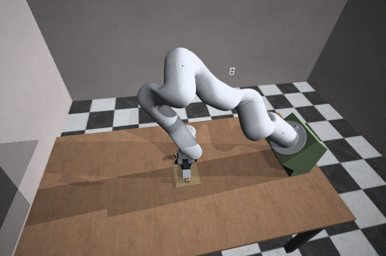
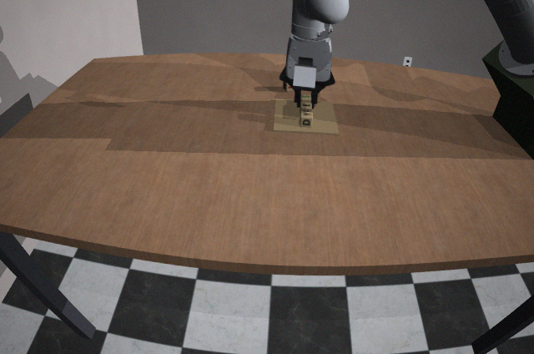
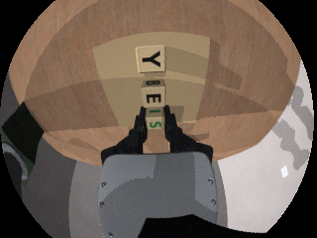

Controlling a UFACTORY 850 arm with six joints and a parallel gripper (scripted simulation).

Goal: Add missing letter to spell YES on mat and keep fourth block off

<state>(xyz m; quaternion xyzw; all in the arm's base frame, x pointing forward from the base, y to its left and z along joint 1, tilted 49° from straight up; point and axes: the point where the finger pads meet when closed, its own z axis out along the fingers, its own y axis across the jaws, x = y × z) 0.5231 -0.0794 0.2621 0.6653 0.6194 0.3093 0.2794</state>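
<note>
My hand is 10 mm above the green-lettered block. Also, from my hand: tan mat: 40 mm to the left, 20 mm below; then red-lettered block: 40 mm ahead, 100 mm to the right, 10 mm below.
</note>
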